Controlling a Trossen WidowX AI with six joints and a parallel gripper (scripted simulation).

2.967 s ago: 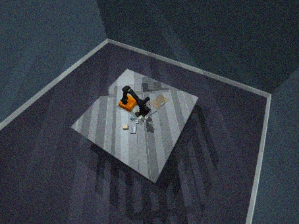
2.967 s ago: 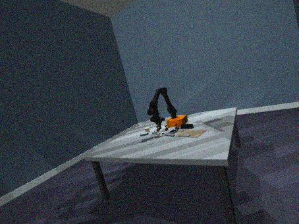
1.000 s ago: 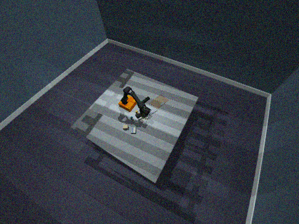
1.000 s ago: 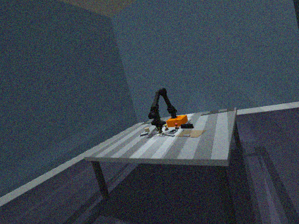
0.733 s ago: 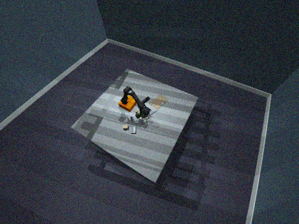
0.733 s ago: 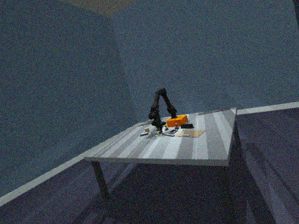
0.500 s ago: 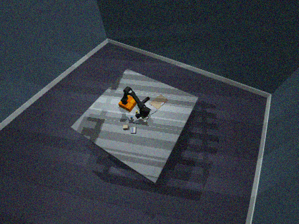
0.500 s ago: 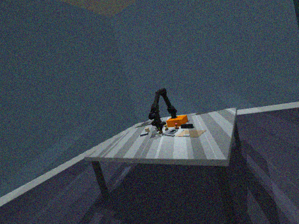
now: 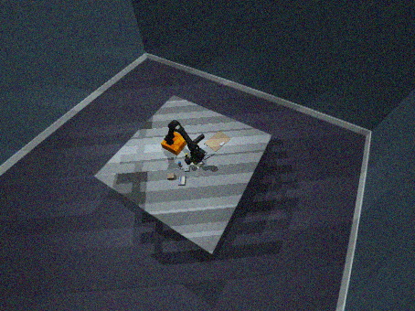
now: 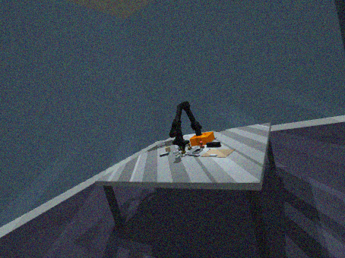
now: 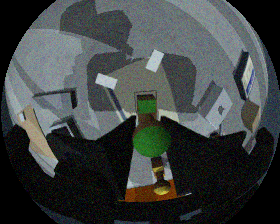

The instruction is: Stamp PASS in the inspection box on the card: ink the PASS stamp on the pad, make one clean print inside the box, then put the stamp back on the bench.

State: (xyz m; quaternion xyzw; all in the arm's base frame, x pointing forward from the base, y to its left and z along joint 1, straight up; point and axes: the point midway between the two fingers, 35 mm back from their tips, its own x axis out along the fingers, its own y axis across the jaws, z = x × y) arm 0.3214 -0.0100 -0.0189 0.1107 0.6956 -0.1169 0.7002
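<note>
Now: the green-knob stamp right at my gripper tip. The rest, counted from my gripper tip: dark rectangular pad 14 cm to the left, 2 cm below, 2 cm behind; white card 3 cm below, 1 cm ahead; blue-knob stamp 11 cm to the right, 10 cm behind.
</note>
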